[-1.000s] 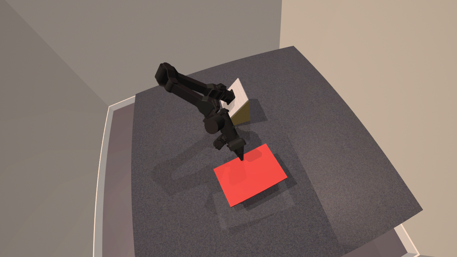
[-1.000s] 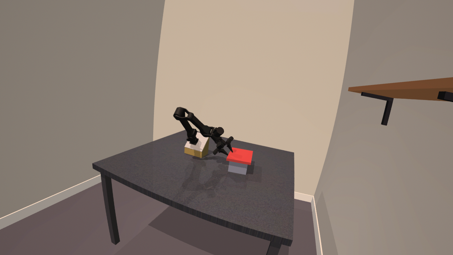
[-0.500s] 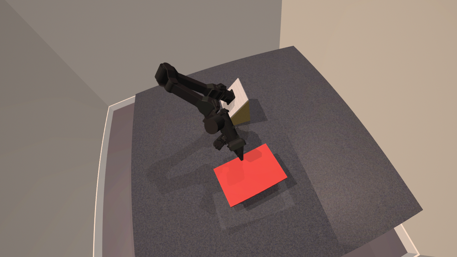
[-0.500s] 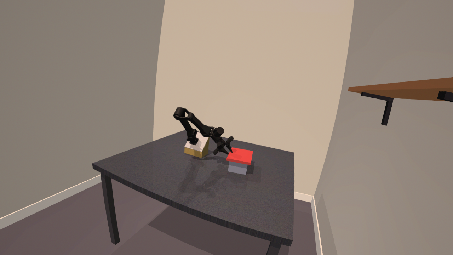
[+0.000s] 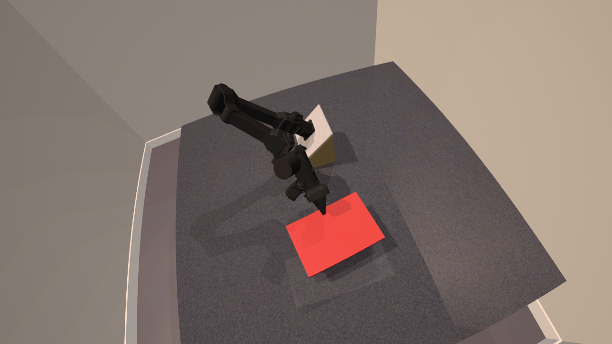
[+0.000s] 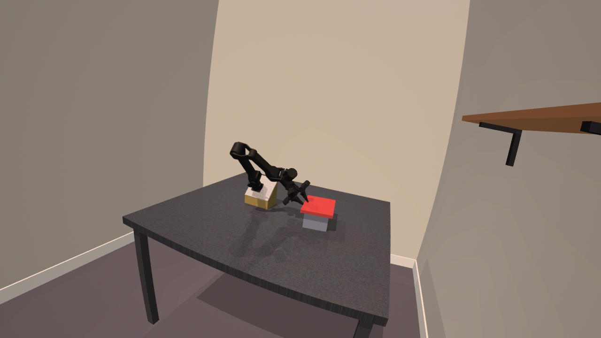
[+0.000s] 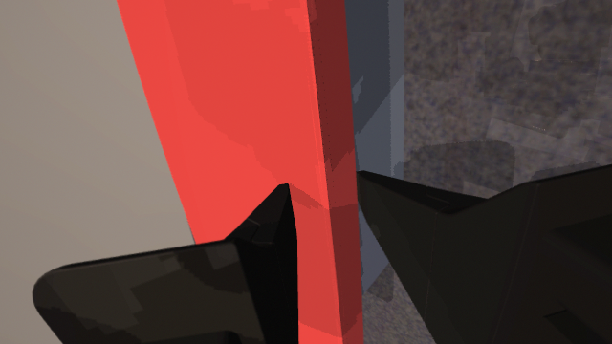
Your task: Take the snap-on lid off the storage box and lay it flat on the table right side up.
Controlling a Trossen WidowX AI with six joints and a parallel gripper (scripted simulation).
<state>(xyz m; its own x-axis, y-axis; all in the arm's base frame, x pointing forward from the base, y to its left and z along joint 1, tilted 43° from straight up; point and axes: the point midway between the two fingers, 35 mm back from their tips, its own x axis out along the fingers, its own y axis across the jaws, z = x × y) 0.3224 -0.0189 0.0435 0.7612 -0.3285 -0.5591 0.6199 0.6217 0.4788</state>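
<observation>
Now: gripper tip 70 mm short of the red lid and 10 mm to the right of it. Also, from my gripper tip: storage box: 70 mm ahead, 10 mm to the left, 50 mm below.
</observation>
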